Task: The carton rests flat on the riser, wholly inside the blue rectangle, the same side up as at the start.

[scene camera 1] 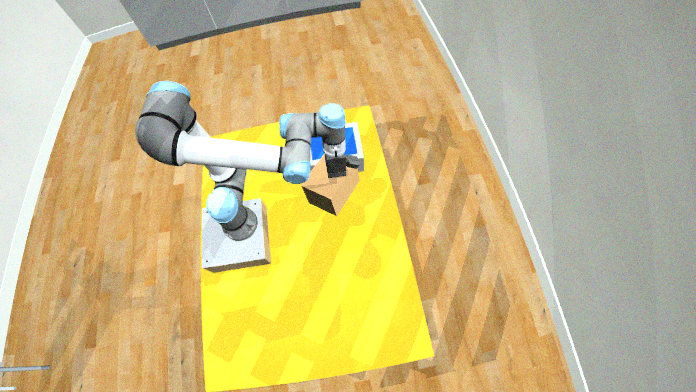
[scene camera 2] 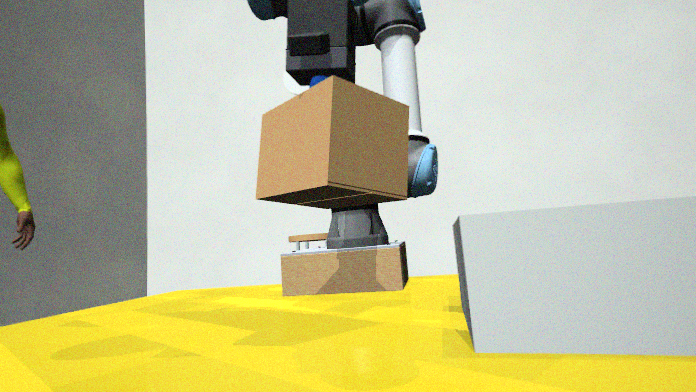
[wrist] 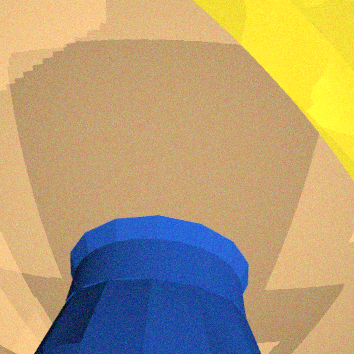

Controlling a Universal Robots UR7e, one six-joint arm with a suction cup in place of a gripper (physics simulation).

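Seen in the pictures: end effector, tool point: (wrist: 165,251); arm's base, origin of the base link: (scene camera 1: 240,224) (scene camera 2: 357,246).
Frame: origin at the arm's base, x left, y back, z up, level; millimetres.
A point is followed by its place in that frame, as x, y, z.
Observation:
The tan carton (scene camera 1: 345,192) {-51, -455, 130} (scene camera 2: 295,150) {-33, -473, 126} (wrist: 165,125) hangs in the air, roughly level, its seamed underside showing in scene camera 2. My gripper's blue suction cup (scene camera 2: 318,81) (wrist: 159,235) is on the carton's top face. In scene camera 1 the black tool body hides the cup. The light grey riser (scene camera 1: 358,142) {225, -583, 21} (scene camera 2: 575,285) {226, -595, -45} stands on the mat. Its blue rectangle (scene camera 1: 351,141) {240, -555, 21} is partly hidden by the arm and carton. In scene camera 1 the carton overlaps the riser's near edge and is turned relative to it. In scene camera 2 the carton is left of the riser.
The yellow mat (scene camera 1: 310,300) {-365, -207, -100} (scene camera 2: 225,345) {-116, -509, -99} lies under the riser and the robot's pedestal (scene camera 1: 215,255) {-109, 125, 3} (scene camera 2: 305,275) {-115, -84, -56}. A grey cabinet (scene camera 1: 250,20) stands at the back in scene camera 1. A person's arm (scene camera 2: 12,175) shows at the left of scene camera 2.

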